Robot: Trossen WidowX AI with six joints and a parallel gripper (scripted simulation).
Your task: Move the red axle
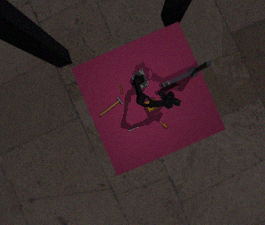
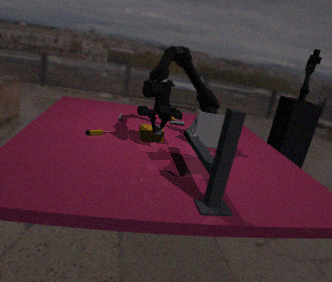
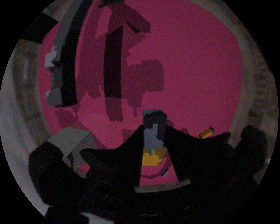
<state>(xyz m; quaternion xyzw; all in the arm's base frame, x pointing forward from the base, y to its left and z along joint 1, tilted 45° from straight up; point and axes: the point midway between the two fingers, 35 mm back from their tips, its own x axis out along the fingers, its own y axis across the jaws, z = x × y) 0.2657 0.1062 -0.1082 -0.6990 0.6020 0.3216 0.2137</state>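
Right now my gripper tip is 13 cm to the left of the yellow block, 5 cm above it and 2 cm short of it. From my gripper tip the other things lie so: black tool: 26 cm ahead, 7 cm to the right, 7 cm below; upright peg: 2 cm to the right, 1 cm above.
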